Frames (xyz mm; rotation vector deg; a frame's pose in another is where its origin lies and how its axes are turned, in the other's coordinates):
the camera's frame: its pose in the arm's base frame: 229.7 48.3 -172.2 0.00 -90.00 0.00
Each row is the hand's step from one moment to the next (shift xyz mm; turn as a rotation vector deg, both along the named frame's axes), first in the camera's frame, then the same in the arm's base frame.
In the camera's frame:
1: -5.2 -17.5 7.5 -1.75 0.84 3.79
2: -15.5 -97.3 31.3 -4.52 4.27 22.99
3: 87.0 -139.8 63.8 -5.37 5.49 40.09
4: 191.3 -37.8 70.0 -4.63 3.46 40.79
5: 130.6 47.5 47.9 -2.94 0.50 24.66
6: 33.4 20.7 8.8 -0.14 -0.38 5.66
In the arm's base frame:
1: -7.5 -17.5 -5.2 -3.79 0.84 -1.75
2: -31.3 -97.3 -15.5 -22.99 4.27 -4.52
3: -63.8 -139.8 87.0 -40.09 5.49 -5.37
4: -70.0 -37.8 191.3 -40.79 3.46 -4.63
5: -47.9 47.5 130.6 -24.66 0.50 -2.94
6: -8.8 20.7 33.4 -5.66 -0.38 -0.14

